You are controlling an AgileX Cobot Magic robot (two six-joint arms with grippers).
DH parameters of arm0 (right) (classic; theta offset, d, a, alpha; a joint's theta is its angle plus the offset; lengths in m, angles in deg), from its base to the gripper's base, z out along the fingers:
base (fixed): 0 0 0 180
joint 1: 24.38 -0.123 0 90
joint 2: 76.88 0 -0.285 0
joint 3: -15.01 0 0.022 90
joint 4: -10.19 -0.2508 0 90
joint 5: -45.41 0 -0.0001 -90
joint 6: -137.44 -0.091 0 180
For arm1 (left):
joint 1: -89.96 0.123 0 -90
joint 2: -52.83 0 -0.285 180
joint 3: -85.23 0 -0.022 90
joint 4: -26.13 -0.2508 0 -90
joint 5: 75.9 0 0.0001 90
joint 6: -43.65 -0.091 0 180
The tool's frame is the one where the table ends.
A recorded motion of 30 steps. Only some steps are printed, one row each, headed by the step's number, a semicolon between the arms.
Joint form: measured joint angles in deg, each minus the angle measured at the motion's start. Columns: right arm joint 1, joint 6, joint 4, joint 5, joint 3, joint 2; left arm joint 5, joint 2, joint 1, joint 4, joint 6, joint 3.
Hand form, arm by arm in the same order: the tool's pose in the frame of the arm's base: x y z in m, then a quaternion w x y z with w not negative. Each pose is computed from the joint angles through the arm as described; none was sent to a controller.
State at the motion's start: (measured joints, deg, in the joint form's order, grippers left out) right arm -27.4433 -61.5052 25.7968 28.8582 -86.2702 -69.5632; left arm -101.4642 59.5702 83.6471 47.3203 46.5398 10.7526
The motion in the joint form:
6: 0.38 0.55 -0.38 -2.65 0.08 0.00; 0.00 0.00 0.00 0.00 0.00 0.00
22: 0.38 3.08 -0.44 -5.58 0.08 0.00; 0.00 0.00 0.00 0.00 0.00 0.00
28: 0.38 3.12 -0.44 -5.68 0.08 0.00; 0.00 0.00 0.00 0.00 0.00 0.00
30: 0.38 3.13 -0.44 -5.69 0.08 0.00; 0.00 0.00 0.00 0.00 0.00 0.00
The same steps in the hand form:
6: 0.0540 -0.0054 0.1751 0.61128 0.03535 0.79062 0.00130; 0.0463 -0.0194 0.1927 0.57125 -0.06222 0.79125 -0.20911
22: 0.0527 -0.0065 0.1708 0.59135 0.02274 0.80592 -0.01684; 0.0463 -0.0194 0.1927 0.57125 -0.06222 0.79125 -0.20911
28: 0.0527 -0.0066 0.1707 0.59066 0.02261 0.80642 -0.01722; 0.0463 -0.0194 0.1927 0.57125 -0.06222 0.79125 -0.20911
30: 0.0527 -0.0066 0.1707 0.59059 0.02255 0.80647 -0.01729; 0.0463 -0.0194 0.1927 0.57125 -0.06222 0.79125 -0.20911

